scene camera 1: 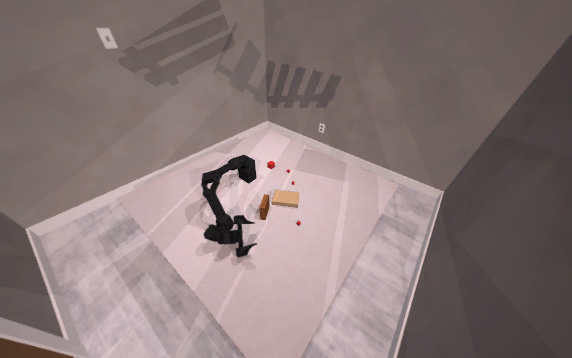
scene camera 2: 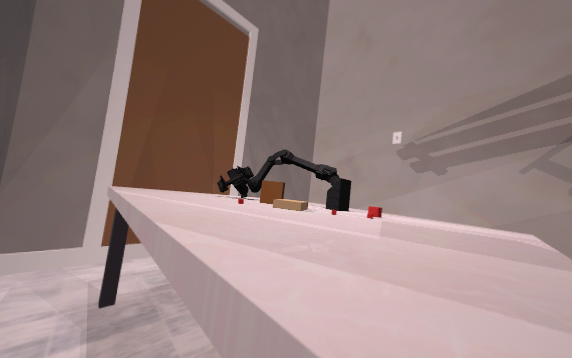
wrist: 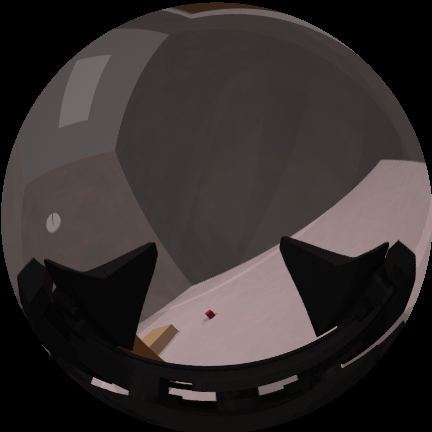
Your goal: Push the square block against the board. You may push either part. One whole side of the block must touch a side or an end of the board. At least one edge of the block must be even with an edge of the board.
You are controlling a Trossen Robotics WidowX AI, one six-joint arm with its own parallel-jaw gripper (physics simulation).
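Frame: origin at the arm's base, x ahead, y left, z up, level; millimetres.
Where they show: gripper, between the fingertips: (scene camera 1: 255,233) (scene camera 2: 228,170) (wrist: 218,246); arm's base, origin of its link: (scene camera 1: 245,164) (scene camera 2: 338,186).
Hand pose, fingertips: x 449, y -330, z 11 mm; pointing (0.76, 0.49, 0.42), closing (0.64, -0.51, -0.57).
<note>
Things, the pixels of their top centre, and the offset from my fingertips. Level surfaces: height alone.
- brown square block, centre of its top: (wrist: 116,335) (scene camera 2: 273,181) (scene camera 1: 264,201) dx -133, dy +188, dz -30 mm
- tan rectangular board, centre of its top: (wrist: 146,340) (scene camera 2: 292,200) (scene camera 1: 286,196) dx -107, dy +350, dz -103 mm
- larger red cube, centre of its top: (scene camera 2: 375,207) (scene camera 1: 271,162) dx -415, dy +539, dz -93 mm
- small red cube, centre of its top: (wrist: 207,311) (scene camera 2: 241,199) (scene camera 1: 298,222) dx +64, dy +257, dz -117 mm
- pale table, height of its surface: dz -133 mm
A brown square block (scene camera 1: 264,207) (scene camera 2: 272,192) (wrist: 146,348) stands upright on a thin side. A tan rectangular board (scene camera 1: 285,199) (scene camera 2: 290,204) (wrist: 162,340) lies flat beside it, right of the block in the first scene view. A narrow gap seems to separate them there; contact cannot be told surely. My gripper (scene camera 1: 255,233) (scene camera 2: 232,189) (wrist: 218,246) is open and empty, with its fingers wide apart. It is apart from both parts, on the block's side away from the board. In the wrist view, my left finger and gripper body hide part of the block.
A larger red cube (scene camera 1: 271,164) (scene camera 2: 375,212) lies near the arm's base. Small red cubes (scene camera 1: 293,183) (scene camera 1: 288,171) lie beyond the board, and another small red cube (scene camera 1: 298,223) (scene camera 2: 241,201) (wrist: 210,314) lies on the board's other side. All rest on the pale table (scene camera 1: 280,280) (scene camera 2: 300,270).
</note>
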